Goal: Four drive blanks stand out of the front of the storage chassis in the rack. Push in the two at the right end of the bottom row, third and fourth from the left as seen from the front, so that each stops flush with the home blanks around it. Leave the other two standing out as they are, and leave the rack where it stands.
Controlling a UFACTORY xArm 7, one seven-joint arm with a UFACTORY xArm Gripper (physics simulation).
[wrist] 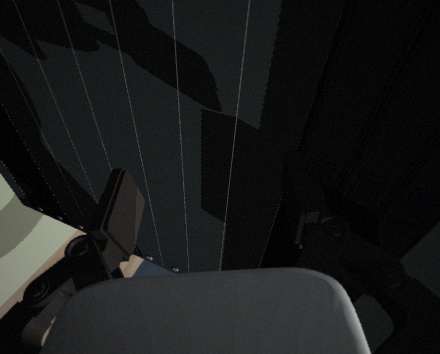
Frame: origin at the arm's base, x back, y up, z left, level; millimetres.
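Seen in the pictures: gripper, fingertip midpoint: [207, 176].
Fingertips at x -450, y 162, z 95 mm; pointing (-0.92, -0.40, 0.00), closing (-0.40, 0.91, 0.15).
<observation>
Offsets run from my fingertips to a thing's top centre. "*": to the spot under its first point. Level surfaces: height alone.
A dark grey face {* dx -49, dy -68, dz -7 mm} [155, 115] split into long strips by thin pale lines fills the upper left and middle of the wrist view; hard shadows lie across it. Small silver studs {* dx -26, dy -68, dz -254 mm} [175, 269] show along its lower edge. I cannot tell from this view which part of the rack or chassis it is. My gripper [207, 176] is open, with its fingers wide apart in front of this face and nothing between them. The right finger is almost lost in shadow. Faint outlines show in the very dark area at the right; no drive blank can be told apart there.
The rounded grey housing [210, 315] of my own hand covers the bottom middle. At the lower left are a pale surface {dy -400 mm} [30, 240] and a strip of wood-coloured surface. A small blue patch [151, 269] shows beside the left finger.
</observation>
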